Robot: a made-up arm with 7 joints.
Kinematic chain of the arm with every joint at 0, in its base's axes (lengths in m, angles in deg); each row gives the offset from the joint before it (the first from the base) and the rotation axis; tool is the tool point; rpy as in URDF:
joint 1: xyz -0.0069 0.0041 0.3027 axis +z
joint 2: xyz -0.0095 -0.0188 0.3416 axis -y
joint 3: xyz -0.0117 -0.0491 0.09 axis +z
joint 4: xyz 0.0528 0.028 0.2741 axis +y
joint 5: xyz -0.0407 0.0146 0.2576 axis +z
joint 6: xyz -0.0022 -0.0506 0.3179 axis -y
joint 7: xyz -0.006 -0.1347 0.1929 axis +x
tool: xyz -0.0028 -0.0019 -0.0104 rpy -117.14 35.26 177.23
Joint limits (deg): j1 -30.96..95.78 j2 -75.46..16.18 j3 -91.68..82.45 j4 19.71..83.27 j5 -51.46..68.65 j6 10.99..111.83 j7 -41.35..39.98
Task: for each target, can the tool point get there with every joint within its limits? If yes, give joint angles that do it. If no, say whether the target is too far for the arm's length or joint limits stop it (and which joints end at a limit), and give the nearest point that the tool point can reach.
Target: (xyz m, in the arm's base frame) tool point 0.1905 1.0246 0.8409
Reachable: yes | joints 78.82 -57.37 36.13 32.53 30.39 44.08 18.35
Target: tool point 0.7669 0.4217 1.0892
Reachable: yes | joints 31.38 -38.61 31.78 29.90 56.02 71.07 25.30
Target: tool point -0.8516 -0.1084 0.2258
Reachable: no: joint limits stop it (at a limit: joint 1, joint 2, joint 4, joint 5, joint 6, joint 7) | nearest point -0.7249 0.3257 0.4132 | short by 0.490 m
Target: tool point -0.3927 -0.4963 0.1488
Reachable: no: joint limits stop it (at a limit: joint 1, joint 2, joint 4, joint 5, joint 6, joint 7) | nearest point 0.0144 -0.8184 0.2238 | short by 0.525 m
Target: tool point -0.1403 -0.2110 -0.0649
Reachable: no: joint limits stop it (at a limit: joint 1, joint 2, joint 4, joint 5, joint 6, joint 7) | nearest point 0.2850 -0.4954 -0.0303 | short by 0.513 m
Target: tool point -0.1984 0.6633 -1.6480
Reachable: no: too far | nearest point -0.0562 0.5153 -0.0543 | short by 1.607 m
